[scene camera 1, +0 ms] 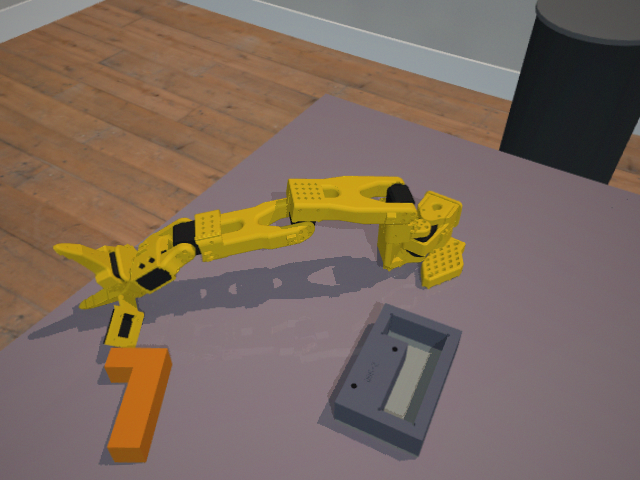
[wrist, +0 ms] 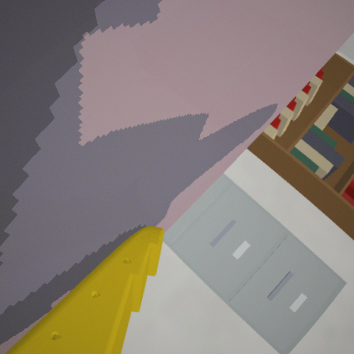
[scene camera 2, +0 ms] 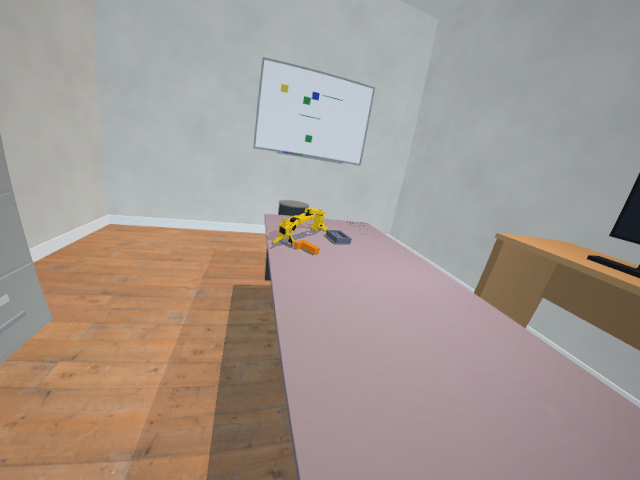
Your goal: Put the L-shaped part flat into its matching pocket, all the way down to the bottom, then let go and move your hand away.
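Places are measured from the arm's base along level axes (x ahead, y left, z up), in millimetres.
Where they show: hand at its tool point: (scene camera 1: 81, 305) (wrist: 160, 245) (scene camera 2: 273, 242); arm's base at its link origin: (scene camera 1: 414, 266) (scene camera 2: 319, 230).
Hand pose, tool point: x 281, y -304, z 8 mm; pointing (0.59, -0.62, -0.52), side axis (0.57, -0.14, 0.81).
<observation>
Things, the pixels of their top centre, and the offset from my tool point. "*": a spot on its surface instead. Level surfaces: height alone.
- orange L-shaped part at its top centre: (scene camera 1: 124, 393) (scene camera 2: 307, 244) dx +63, dy +147, dz +22 mm
- grey block at its top centre: (scene camera 1: 401, 364) (scene camera 2: 338, 233) dx -115, dy +368, dz +29 mm
- wrist camera's housing at a spot on its surface: (scene camera 1: 124, 325) * dx +2, dy +78, dz +18 mm
- mauve table at its surface level: dz -8 mm
The orange L-shaped part (scene camera 1: 138, 400) (scene camera 2: 310, 248) lies flat on the table at the lower left in scene camera 1. Its short arm points left. The grey block (scene camera 1: 372, 351) (scene camera 2: 342, 242) lies apart to its right, and its L-shaped pocket (scene camera 1: 408, 379) is empty, with a pale floor. My gripper (scene camera 1: 69, 277) is wide open and empty, above the table's left edge and behind the part. The wrist camera's housing (scene camera 1: 124, 325) hangs close behind the part's short arm. In the wrist view one notched jaw (wrist: 100, 300) shows; the moving jaw, the part and the block do not.
The mauve table (scene camera 1: 542, 310) (scene camera 2: 372, 335) carries the arm, whose base (scene camera 1: 442, 263) stands behind the block. A dark bin (scene camera 1: 568, 103) (scene camera 2: 293, 205) stands beyond the table. A wooden desk (scene camera 2: 511, 273) stands at the right. The wrist view shows a grey cabinet (wrist: 255, 260) and a bookshelf (wrist: 285, 162).
</observation>
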